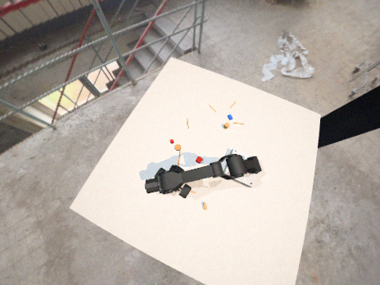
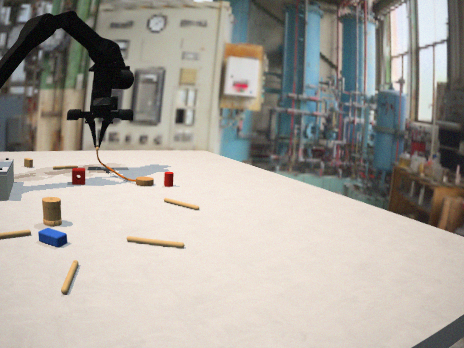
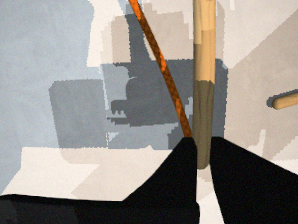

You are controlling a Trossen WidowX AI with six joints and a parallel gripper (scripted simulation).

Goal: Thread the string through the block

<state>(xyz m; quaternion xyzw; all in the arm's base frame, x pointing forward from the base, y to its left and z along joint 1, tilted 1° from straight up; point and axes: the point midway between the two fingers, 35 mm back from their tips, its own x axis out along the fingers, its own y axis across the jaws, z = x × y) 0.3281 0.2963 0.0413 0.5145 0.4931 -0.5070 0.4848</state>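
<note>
Right now my gripper tip is 50 mm past the red block, 190 mm to the left of it and 40 mm above it. Also, from my gripper tip: round wooden button (100 mm ahead, 200 mm to the right, 50 mm below); then wooden block (210 mm behind, 20 mm to the left, 40 mm below); then stick (20 mm to the right).
</note>
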